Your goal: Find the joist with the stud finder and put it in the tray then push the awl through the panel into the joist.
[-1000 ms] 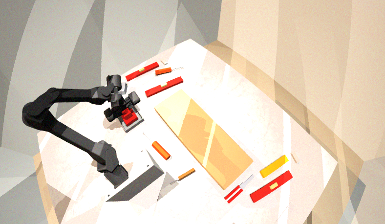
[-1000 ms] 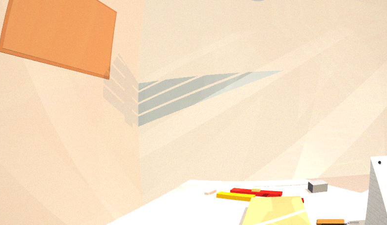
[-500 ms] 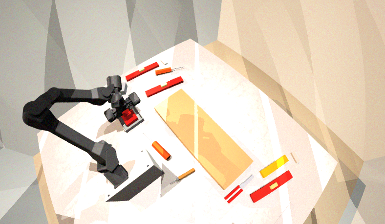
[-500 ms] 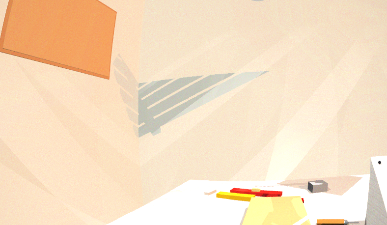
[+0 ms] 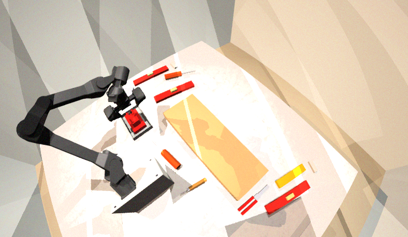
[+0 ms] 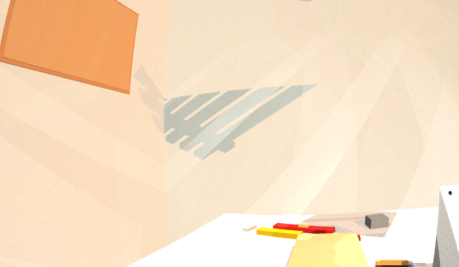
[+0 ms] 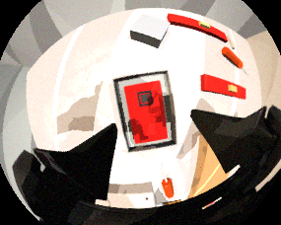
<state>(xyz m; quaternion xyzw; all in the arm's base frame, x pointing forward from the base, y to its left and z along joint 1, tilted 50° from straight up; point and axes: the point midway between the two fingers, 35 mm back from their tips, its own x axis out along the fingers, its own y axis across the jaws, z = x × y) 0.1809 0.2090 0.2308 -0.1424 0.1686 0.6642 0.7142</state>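
My gripper tip is now 50 mm above the red stud finder and 10 mm to the right of it. Round my gripper tip: yellow block 720 mm to the right, 340 mm ahead, 90 mm below; then awl 430 mm to the right, 90 mm below, 10 mm behind.
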